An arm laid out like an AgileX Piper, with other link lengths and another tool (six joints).
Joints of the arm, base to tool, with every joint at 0 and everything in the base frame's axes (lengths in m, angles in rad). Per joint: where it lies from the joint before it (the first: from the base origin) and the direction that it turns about. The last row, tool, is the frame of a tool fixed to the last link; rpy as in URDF.
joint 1: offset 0 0 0.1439 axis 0 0 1
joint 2: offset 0 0 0 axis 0 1 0
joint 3: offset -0.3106 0 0.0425 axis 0 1 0
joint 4: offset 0.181 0 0.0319 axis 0.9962 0 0.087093
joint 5: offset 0 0 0 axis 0 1 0
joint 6: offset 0.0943 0 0.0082 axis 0.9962 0 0.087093
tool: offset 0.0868 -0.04 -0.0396 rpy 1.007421 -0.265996 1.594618
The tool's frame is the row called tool.
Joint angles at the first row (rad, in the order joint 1, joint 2, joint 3, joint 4, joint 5, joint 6):
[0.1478, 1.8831, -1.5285, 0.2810, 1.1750, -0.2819]
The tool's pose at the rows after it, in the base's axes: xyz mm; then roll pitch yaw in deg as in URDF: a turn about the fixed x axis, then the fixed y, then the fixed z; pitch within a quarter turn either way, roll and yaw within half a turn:
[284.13 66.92 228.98 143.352 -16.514 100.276]
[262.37 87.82 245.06 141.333 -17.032 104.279]
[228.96 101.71 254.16 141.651 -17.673 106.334]
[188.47 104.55 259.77 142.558 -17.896 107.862]
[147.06 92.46 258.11 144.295 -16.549 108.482]
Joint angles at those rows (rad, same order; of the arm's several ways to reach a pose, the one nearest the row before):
[0.2218, 1.8065, -1.5285, 0.2962, 1.2093, -0.2819]
[0.3079, 1.7307, -1.4982, 0.2977, 1.2129, -0.2531]
[0.3929, 1.6459, -1.4263, 0.2977, 1.2161, -0.2013]
[0.4721, 1.5402, -1.3226, 0.2915, 1.2182, -0.1488]
[0.5368, 1.4263, -1.1900, 0.2623, 1.2190, -0.0966]

